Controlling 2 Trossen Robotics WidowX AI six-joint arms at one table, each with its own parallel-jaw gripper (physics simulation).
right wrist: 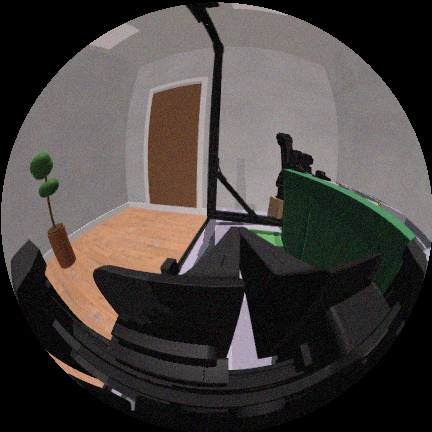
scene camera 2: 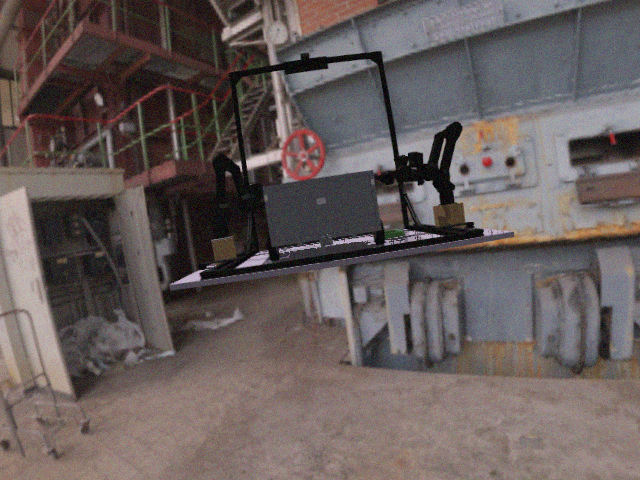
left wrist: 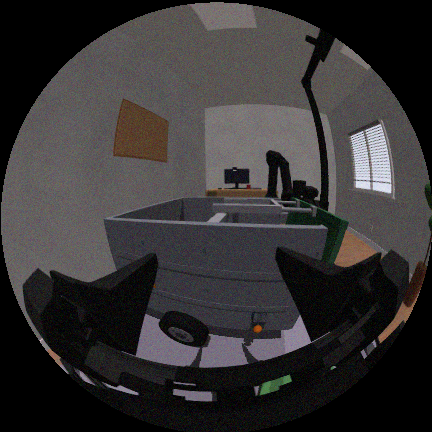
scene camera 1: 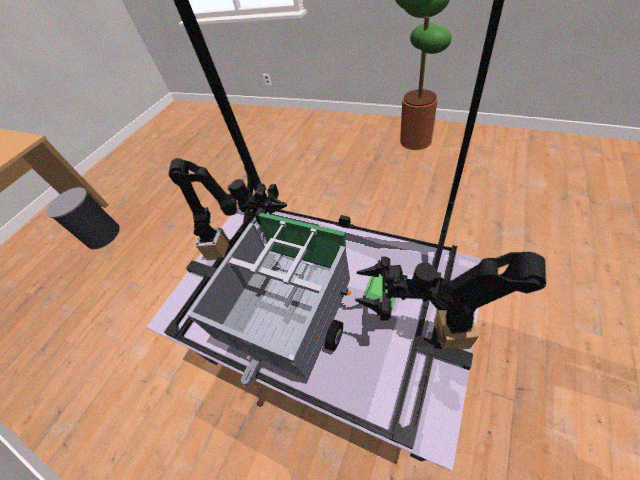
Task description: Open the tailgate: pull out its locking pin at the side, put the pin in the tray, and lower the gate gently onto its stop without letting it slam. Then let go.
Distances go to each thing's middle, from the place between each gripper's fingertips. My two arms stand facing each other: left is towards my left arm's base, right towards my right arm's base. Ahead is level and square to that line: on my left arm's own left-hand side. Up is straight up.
The grey truck bed (scene camera 1: pixel 279 310) is 27 cm to the right of my left hand, 14 cm below it and 9 cm ahead of it.
I see the grey truck bed 340 mm ahead of my right hand, 130 mm to the left of it and 110 mm below it.
